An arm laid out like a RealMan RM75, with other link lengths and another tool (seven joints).
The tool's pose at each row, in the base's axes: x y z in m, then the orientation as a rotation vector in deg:
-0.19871, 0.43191, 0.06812, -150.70, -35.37, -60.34
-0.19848, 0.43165, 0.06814, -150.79, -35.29, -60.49
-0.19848, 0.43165, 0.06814, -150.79, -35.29, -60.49
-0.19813, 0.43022, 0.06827, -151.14, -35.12, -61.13
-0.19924, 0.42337, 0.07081, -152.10, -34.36, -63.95
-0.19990, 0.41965, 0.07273, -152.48, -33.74, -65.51
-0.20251, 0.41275, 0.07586, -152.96, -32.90, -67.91
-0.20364, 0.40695, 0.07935, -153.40, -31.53, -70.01
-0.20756, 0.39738, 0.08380, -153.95, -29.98, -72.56
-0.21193, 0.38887, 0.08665, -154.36, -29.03, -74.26
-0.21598, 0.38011, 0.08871, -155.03, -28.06, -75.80
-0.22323, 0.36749, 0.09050, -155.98, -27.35, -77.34
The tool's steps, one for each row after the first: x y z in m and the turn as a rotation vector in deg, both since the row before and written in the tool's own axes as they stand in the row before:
0.00009, 0.00034, 0.00003, -0.15, 0.05, 0.01
0.00000, 0.00000, 0.00000, 0.00, 0.00, 0.00
-0.00010, 0.00142, -0.00041, -0.59, 0.22, -0.07
-0.00094, 0.00542, -0.00494, -2.13, 1.20, -0.22
-0.00011, 0.00300, -0.00299, -1.08, 0.73, 0.03
-0.00131, 0.00508, -0.00606, -1.59, 1.14, -0.02
0.00028, 0.00485, -0.00485, -1.49, 1.03, 0.39
-0.00156, 0.00738, -0.00835, -1.83, 1.21, 0.36
-0.00256, 0.00645, -0.00717, -1.26, 0.77, 0.16
-0.00294, 0.00693, -0.00639, -1.40, 0.56, 0.13
-0.00585, 0.00968, -0.00933, -1.59, 0.42, -0.13

